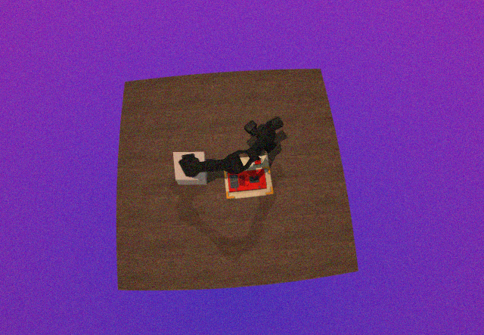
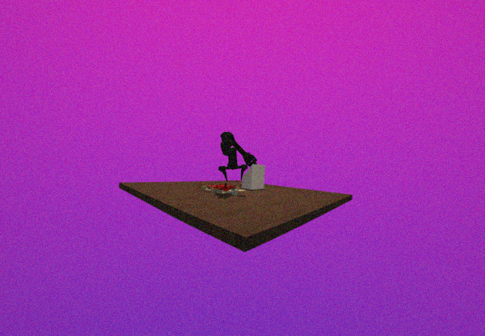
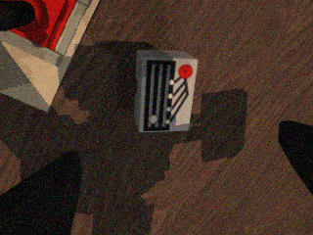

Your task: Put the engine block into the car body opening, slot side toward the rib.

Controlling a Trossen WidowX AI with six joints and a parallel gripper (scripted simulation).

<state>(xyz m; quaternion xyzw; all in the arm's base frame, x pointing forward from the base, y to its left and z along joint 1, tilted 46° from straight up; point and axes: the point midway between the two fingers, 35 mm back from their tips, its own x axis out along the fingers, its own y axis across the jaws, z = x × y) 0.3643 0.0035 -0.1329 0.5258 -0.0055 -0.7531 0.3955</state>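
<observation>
My gripper tip is 7 cm above the engine block.
</observation>
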